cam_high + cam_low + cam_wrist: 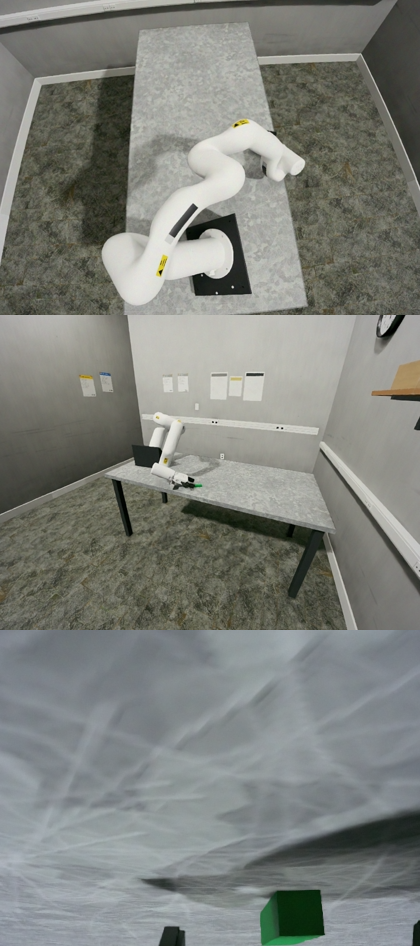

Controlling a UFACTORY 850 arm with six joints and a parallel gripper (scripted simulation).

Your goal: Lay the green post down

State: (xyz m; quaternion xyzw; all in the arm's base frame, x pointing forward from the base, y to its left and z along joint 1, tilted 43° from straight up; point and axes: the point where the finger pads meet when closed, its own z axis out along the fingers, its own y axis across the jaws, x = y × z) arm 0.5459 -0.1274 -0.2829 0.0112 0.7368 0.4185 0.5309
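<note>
Right now the green post is 30 mm ahead of my hand, 20 mm to the left of it and 20 mm below it.
</note>
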